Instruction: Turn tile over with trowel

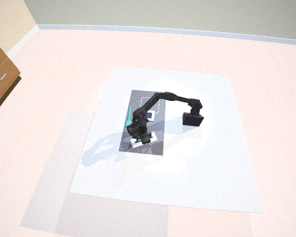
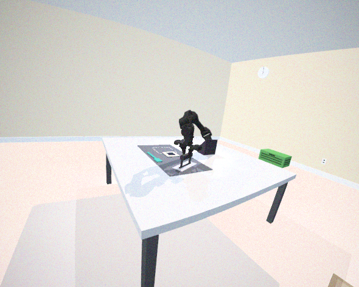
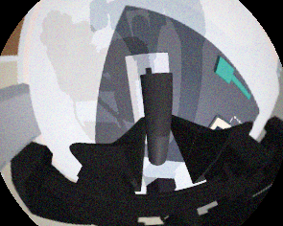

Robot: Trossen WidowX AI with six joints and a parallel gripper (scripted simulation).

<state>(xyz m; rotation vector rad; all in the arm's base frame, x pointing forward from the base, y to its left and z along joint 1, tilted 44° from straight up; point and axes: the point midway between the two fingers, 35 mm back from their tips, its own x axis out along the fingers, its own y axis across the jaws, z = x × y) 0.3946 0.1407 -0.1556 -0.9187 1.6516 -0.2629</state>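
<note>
My gripper tip is 30 mm past the dark-handled trowel, 10 mm to the left of it and 30 mm above it. Also, from my gripper tip: tile 20 mm behind, 240 mm to the right, 60 mm below; grey mat 210 mm to the right, 80 mm below; teal tool 140 mm ahead, 190 mm to the right, 60 mm below.
</note>
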